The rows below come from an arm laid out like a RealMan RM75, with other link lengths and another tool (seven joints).
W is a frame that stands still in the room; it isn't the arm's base.
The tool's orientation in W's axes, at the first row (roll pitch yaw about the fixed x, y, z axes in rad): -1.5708, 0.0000, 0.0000
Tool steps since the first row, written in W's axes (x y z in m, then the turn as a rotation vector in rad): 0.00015, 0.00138, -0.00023, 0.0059, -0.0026, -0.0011; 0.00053, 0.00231, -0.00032, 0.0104, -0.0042, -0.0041; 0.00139, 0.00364, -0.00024, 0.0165, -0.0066, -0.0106; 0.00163, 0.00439, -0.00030, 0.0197, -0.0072, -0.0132; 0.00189, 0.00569, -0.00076, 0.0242, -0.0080, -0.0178; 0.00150, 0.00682, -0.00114, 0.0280, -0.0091, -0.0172; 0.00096, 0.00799, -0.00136, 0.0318, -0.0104, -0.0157
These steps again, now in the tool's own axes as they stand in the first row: 0.00015, 0.00023, 0.00138, 0.0059, 0.0011, -0.0026; 0.00053, 0.00032, 0.00231, 0.0104, 0.0041, -0.0042; 0.00139, 0.00024, 0.00364, 0.0165, 0.0106, -0.0066; 0.00163, 0.00030, 0.00439, 0.0197, 0.0132, -0.0072; 0.00189, 0.00076, 0.00569, 0.0242, 0.0178, -0.0080; 0.00150, 0.00114, 0.00682, 0.0280, 0.0172, -0.0091; 0.00096, 0.00136, 0.00799, 0.0318, 0.0157, -0.0104
